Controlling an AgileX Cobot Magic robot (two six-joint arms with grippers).
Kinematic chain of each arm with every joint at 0, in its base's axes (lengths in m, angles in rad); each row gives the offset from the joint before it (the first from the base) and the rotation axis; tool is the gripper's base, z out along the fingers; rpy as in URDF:
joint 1: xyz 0 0 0.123 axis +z
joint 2: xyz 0 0 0 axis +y
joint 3: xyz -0.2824 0 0.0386 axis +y
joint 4: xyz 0.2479 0 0.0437 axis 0.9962 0 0.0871
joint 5: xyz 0 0 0 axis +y
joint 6: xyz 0.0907 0 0.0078 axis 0.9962 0 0.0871
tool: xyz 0 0 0 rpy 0 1.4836 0
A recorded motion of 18 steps. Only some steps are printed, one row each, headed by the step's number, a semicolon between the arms.
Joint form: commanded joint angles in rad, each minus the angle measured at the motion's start. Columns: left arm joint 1, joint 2, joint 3, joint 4, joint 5, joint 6; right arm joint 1, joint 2, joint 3, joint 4, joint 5, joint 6.
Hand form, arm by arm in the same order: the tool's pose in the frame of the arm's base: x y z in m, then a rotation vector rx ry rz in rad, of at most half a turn. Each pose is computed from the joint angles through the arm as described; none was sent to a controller.
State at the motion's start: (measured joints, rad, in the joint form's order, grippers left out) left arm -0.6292 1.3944 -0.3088 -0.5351 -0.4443 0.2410; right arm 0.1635 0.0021 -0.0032 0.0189 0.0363 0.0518
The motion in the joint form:
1: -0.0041 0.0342 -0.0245 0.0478 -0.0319 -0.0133; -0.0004 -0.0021 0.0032 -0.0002 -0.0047 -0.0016
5: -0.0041 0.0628 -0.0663 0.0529 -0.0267 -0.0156; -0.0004 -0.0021 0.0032 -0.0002 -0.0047 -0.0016
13: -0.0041 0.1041 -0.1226 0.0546 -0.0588 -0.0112; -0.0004 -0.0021 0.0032 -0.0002 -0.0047 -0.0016
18: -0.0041 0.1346 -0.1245 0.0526 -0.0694 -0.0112; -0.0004 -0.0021 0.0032 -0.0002 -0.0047 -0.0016
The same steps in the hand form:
1: 0.1928 -0.1173 0.1588 0.3248 2.1228 -0.2628; 0.0556 0.0092 0.2102 -0.0720 1.5163 0.1862
5: 0.2016 -0.1243 0.1614 0.3263 2.1146 -0.2706; 0.0556 0.0092 0.2102 -0.0720 1.5163 0.1862
13: 0.2157 -0.1333 0.1668 0.3180 2.0692 -0.2704; 0.0556 0.0092 0.2102 -0.0720 1.5163 0.1862
18: 0.2176 -0.1341 0.1603 0.3208 2.0858 -0.2564; 0.0556 0.0092 0.2102 -0.0720 1.5163 0.1862

